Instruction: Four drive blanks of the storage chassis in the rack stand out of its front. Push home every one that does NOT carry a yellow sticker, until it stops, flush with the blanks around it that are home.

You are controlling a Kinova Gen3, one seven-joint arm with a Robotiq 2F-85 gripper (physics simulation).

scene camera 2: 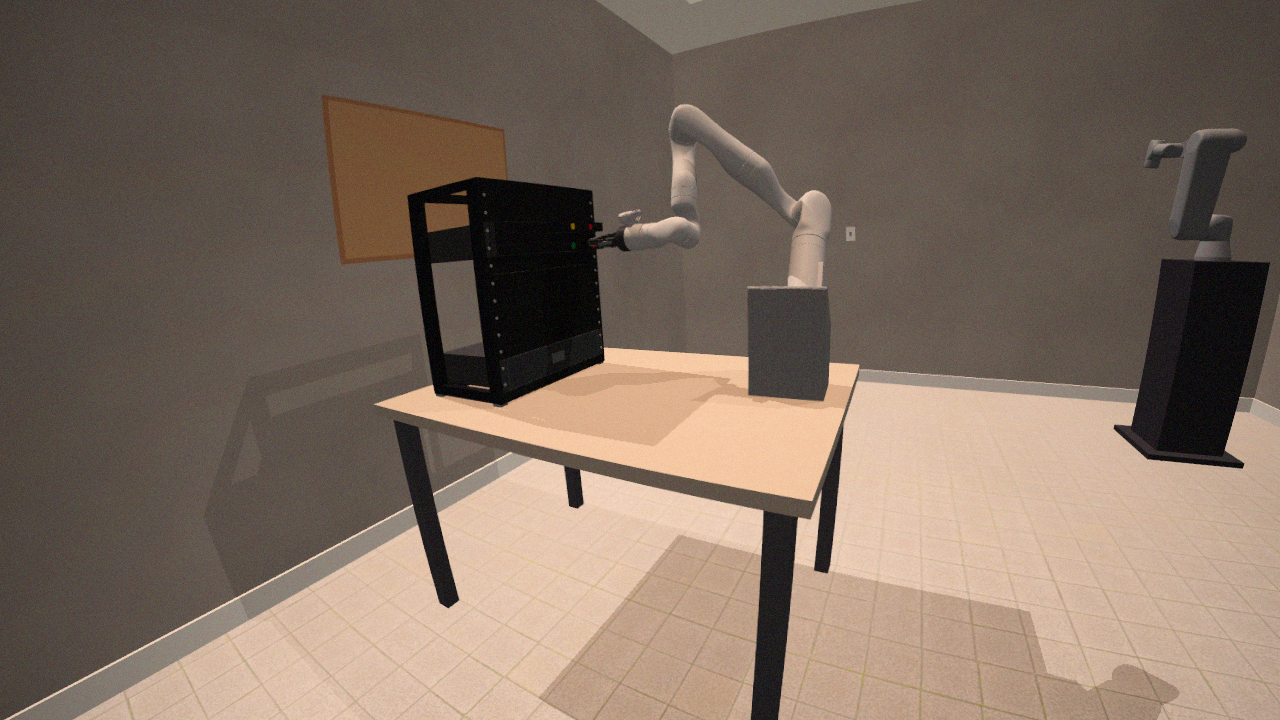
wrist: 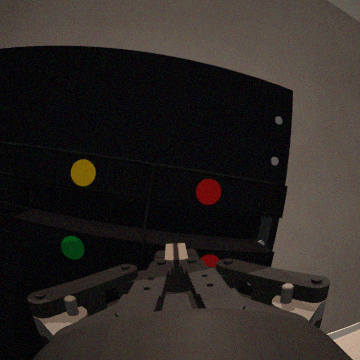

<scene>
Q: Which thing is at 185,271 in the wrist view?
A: My gripper.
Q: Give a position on a black rack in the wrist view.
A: At 117,152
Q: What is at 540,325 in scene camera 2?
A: A black rack.
</scene>
